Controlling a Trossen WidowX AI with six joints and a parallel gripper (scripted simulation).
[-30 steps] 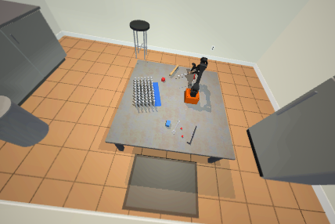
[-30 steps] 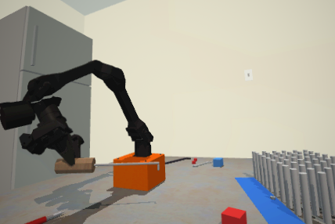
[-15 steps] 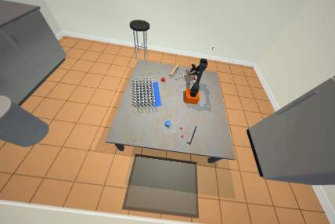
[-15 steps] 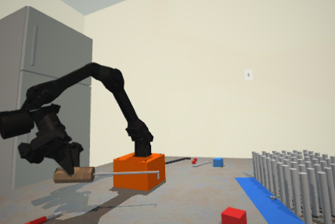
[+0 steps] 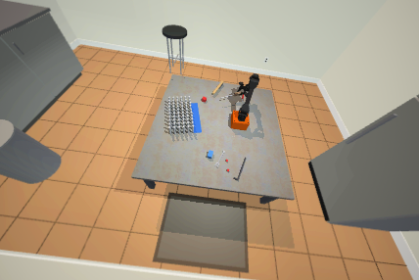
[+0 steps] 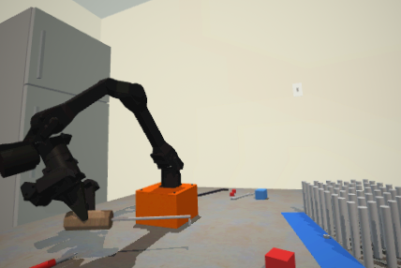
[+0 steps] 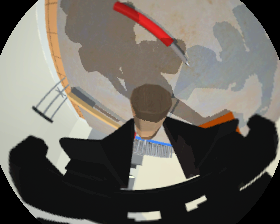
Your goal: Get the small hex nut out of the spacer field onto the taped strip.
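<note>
My gripper tip is 90 mm above the red-handled tool, 80 mm past it and 20 mm to the left of it. From my gripper tip the other things lie so: blue taped strip: 440 mm ahead, 340 mm to the left, 100 mm below; then red cube: 370 mm ahead, 90 mm to the left, 80 mm below; then wooden-handled tool: 90 mm ahead, 50 mm to the left, 10 mm below.
</note>
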